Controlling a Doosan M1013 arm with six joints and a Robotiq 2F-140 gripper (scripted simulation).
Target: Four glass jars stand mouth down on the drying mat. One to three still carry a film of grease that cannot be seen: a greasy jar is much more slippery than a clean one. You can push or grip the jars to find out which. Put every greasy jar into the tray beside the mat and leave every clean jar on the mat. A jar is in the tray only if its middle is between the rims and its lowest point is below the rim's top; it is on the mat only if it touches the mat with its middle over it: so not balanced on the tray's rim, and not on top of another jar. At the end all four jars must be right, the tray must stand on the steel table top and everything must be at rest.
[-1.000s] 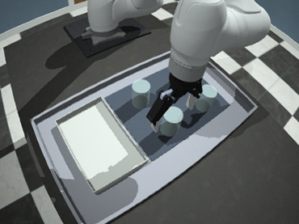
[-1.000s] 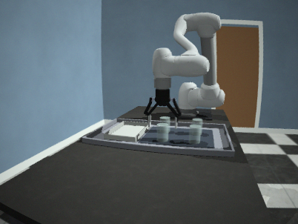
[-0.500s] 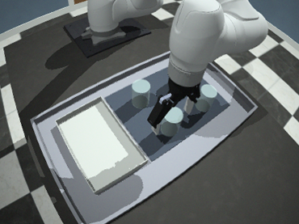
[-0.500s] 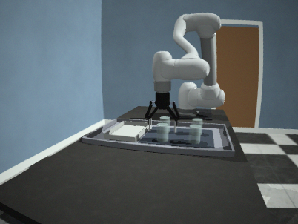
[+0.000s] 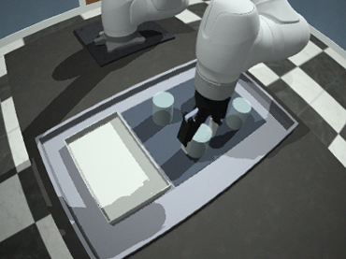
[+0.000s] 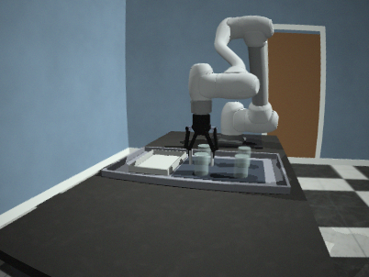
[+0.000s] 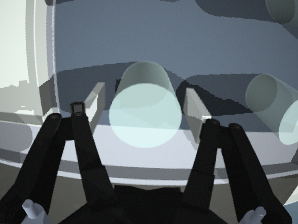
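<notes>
Right now my hand is 70 mm past the steel table top, 30 mm to the left of it and 70 mm above it. The rest, counted from my hand: tray 60 mm behind, 250 mm to the right, 60 mm below; drying mat 100 mm behind, 70 mm to the left, 70 mm below.
</notes>
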